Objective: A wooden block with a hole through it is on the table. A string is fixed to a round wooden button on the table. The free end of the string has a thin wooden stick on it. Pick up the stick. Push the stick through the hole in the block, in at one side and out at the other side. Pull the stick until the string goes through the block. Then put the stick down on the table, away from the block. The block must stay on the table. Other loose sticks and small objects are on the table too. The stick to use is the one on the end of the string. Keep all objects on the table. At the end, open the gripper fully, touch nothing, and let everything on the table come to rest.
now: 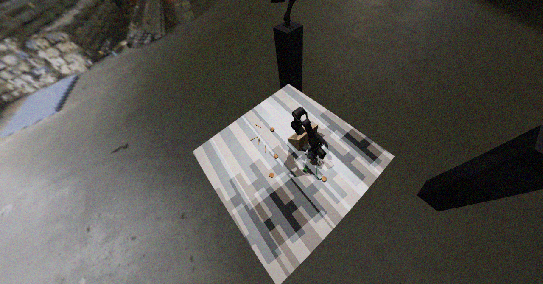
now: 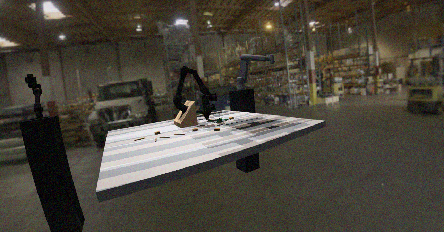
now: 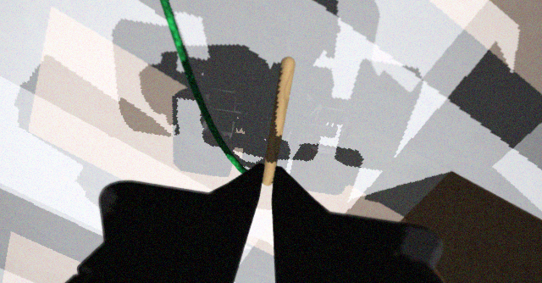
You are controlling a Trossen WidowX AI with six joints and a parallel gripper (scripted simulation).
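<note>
My gripper tip is now 14 cm short of the green cube and 5 cm to the right of it. Round my gripper tip: thin wooden stick (1 cm to the left, 1 cm ahead); then round wooden button (20 cm to the left, 8 cm ahead, 1 cm below).
</note>
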